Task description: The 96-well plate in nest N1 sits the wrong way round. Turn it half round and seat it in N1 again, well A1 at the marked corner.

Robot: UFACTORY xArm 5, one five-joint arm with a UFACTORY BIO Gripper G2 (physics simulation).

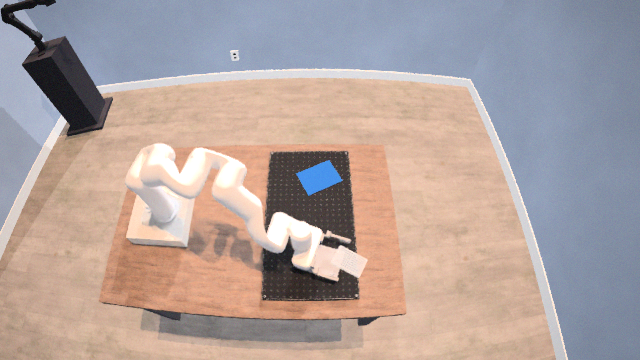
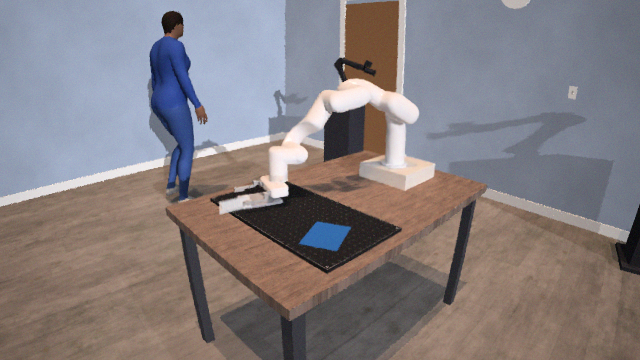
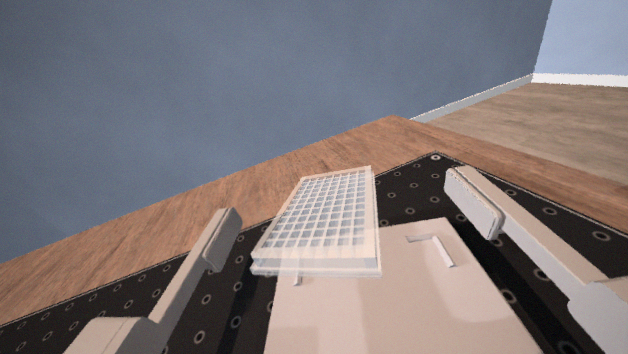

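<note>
The pale, clear 96-well plate (image 1: 352, 261) (image 2: 230, 205) (image 3: 325, 215) lies askew across the outer end of the flat, light nest (image 1: 326, 260) (image 3: 400, 305). Part of the plate overhangs the nest and the board's edge, and it is not squarely within the nest's corner ridges. An L-shaped ridge (image 3: 442, 250) shows bare beside it. My gripper (image 1: 343, 260) (image 3: 348, 220) is open, low over the nest, with one finger on each side of the nest and plate, apart from the plate. Well A1, the nest's label and its marked corner cannot be made out.
The black perforated board (image 1: 310, 215) (image 2: 360, 225) (image 3: 410, 190) lies on the wooden table (image 1: 225, 280) (image 2: 250, 260) (image 3: 200, 215). A blue flat rectangle (image 1: 320, 177) (image 2: 325, 236) lies on the board's other half. A person in blue (image 2: 172, 75) stands beyond the table.
</note>
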